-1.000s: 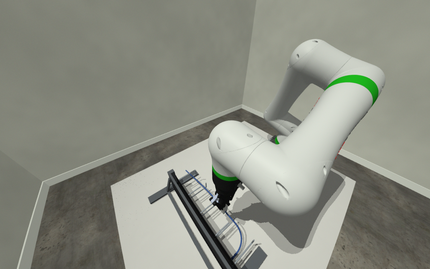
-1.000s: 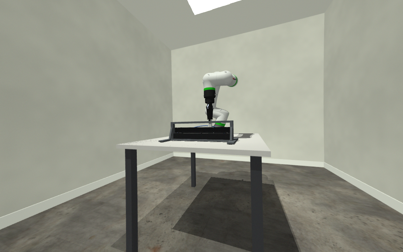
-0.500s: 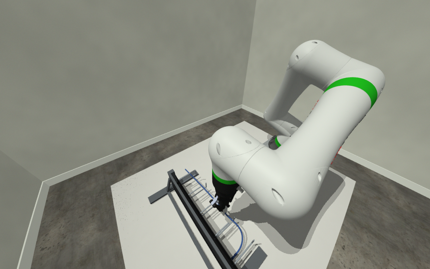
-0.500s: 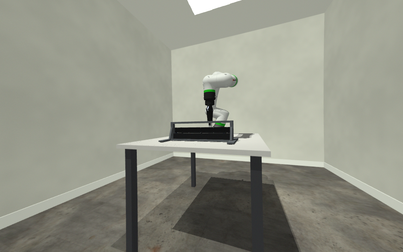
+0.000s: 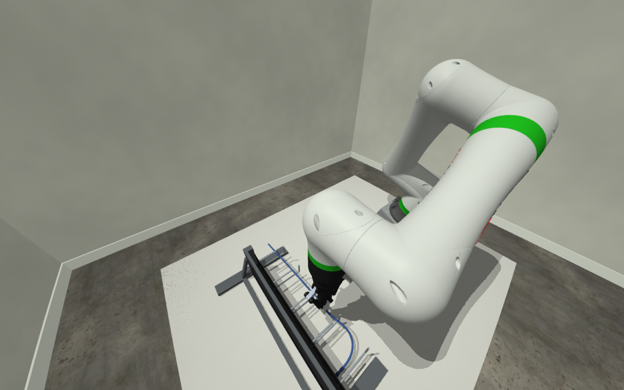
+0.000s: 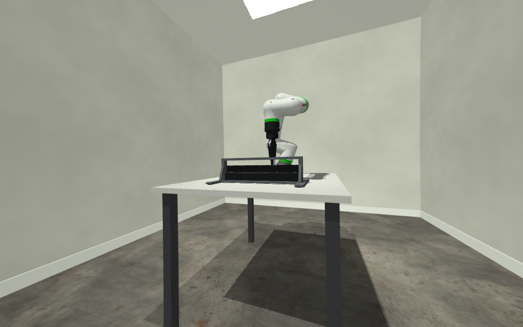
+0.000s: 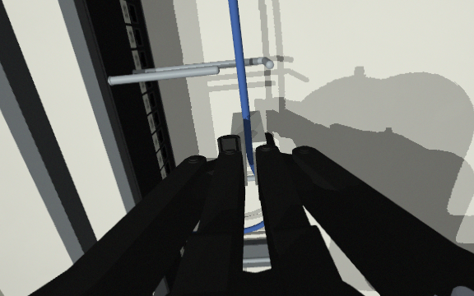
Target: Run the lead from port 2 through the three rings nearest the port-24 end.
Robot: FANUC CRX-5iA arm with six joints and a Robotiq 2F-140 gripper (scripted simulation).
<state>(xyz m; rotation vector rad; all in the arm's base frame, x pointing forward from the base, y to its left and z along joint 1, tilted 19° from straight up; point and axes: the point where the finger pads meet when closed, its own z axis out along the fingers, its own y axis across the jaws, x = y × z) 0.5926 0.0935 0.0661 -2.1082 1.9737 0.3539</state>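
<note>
My hand is 10 cm short of the rack, 4 cm to the left of it and 3 cm above it.
</note>
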